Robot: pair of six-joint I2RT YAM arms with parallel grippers.
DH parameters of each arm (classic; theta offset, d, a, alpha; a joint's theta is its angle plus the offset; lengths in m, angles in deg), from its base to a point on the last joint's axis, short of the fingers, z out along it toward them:
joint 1: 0 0.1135 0.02 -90
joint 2: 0 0 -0.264 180
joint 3: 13.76 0 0.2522 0
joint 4: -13.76 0 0.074 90
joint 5: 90 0 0 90
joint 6: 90 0.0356 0 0
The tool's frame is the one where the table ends.
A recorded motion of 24 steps. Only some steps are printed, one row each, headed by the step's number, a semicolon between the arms.
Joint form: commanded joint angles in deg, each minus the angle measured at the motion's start. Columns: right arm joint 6, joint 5, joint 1, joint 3, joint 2, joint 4; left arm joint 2, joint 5, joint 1, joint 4, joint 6, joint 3.
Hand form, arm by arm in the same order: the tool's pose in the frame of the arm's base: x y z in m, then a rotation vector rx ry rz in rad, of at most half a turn. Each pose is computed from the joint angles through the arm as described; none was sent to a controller.
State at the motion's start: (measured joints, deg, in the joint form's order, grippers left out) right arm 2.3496 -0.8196 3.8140 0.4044 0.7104 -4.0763; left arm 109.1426 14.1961 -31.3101 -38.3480 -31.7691 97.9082
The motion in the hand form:
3: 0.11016 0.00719 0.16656 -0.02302 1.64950 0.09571; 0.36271 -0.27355 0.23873 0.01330 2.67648 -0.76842
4: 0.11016 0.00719 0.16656 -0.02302 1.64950 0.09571; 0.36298 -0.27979 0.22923 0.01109 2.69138 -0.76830
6: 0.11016 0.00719 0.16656 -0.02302 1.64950 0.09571; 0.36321 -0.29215 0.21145 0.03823 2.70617 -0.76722
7: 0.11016 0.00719 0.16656 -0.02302 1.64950 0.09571; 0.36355 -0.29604 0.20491 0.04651 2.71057 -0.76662
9: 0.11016 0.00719 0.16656 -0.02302 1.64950 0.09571; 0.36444 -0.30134 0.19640 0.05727 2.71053 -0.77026
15: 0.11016 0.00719 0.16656 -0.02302 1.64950 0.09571; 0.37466 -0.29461 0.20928 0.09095 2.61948 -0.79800
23: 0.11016 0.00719 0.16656 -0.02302 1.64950 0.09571; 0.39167 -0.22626 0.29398 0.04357 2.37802 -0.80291
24: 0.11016 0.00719 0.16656 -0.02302 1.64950 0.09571; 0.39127 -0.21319 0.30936 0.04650 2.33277 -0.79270
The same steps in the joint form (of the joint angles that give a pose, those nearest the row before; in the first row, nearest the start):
3: 0.37 -0.15 -0.39 -0.07 -0.22 -0.24; 7.69 -1.44 -4.72 3.15 -7.85 0.09
4: 0.37 -0.15 -0.39 -0.07 -0.22 -0.24; 9.05 -1.44 -5.33 3.89 -8.48 0.09
6: 0.37 -0.15 -0.39 -0.07 -0.22 -0.24; 11.63 -1.44 -6.54 5.84 -8.46 0.09
7: 0.37 -0.15 -0.39 -0.07 -0.22 -0.24; 12.57 -1.44 -6.89 6.58 -8.44 0.09
9: 0.37 -0.15 -0.39 -0.07 -0.22 -0.24; 13.84 -1.42 -7.32 7.93 -8.44 0.09
15: 0.37 -0.15 -0.39 -0.07 -0.22 -0.24; 12.81 -1.42 -5.92 11.15 -6.03 0.28
23: 0.37 -0.15 -0.39 -0.07 -0.22 -0.24; 2.27 -1.40 2.29 11.52 -1.18 0.68
24: 0.37 -0.15 -0.39 -0.07 -0.22 -0.24; 0.22 -1.42 3.74 11.52 0.18 0.68

